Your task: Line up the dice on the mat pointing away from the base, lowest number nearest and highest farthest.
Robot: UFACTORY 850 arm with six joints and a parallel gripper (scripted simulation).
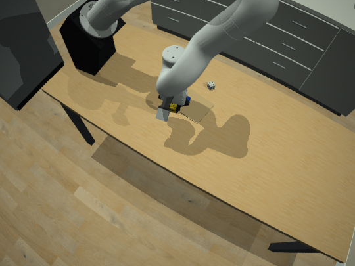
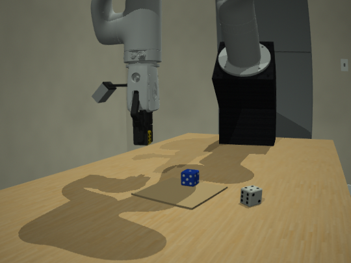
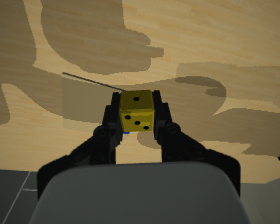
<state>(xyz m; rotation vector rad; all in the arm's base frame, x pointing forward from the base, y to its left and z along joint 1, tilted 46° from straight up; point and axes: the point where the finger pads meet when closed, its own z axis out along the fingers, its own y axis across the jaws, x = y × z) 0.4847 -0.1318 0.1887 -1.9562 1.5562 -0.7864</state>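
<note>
Right now the tan mat is 50 mm ahead of my hand, 110 mm to the left of it and 100 mm below it. From my hand the other things lie so: white die: 70 mm ahead, 260 mm to the left, 90 mm below; blue die: 110 mm to the left, 80 mm below; yellow die: 10 mm below.
</note>
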